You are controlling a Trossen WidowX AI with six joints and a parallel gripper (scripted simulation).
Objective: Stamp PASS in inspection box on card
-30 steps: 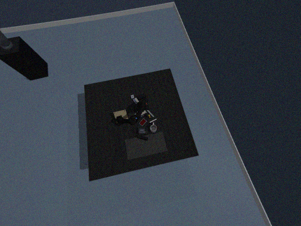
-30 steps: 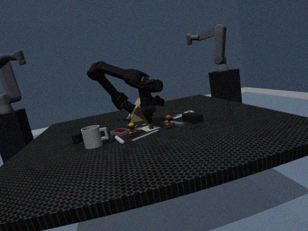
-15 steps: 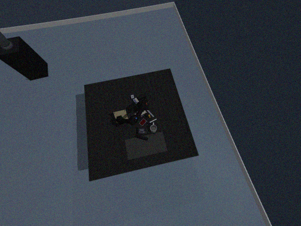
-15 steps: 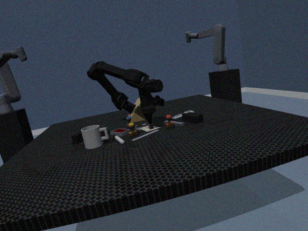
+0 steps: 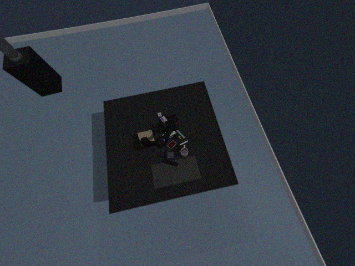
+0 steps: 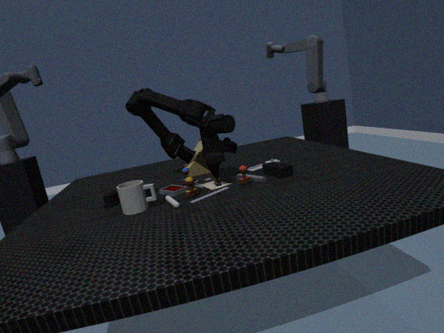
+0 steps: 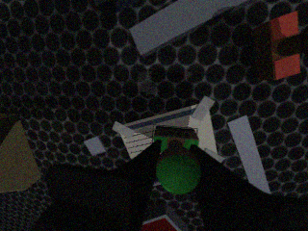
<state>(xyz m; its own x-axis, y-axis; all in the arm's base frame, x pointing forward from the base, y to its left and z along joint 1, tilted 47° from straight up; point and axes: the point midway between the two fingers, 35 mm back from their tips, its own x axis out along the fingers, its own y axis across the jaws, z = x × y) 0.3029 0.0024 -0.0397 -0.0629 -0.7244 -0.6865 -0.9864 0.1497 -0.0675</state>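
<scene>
Right now the white card is 10 mm behind my gripper tip, 10 mm to the right of it and 30 mm below it. Round my gripper tip: red-knobbed stamp: 80 mm ahead, 80 mm to the left; ruler strip: 90 mm ahead, 50 mm to the right, 20 mm below; green-knobbed stamp: right at my gripper tip.
</scene>
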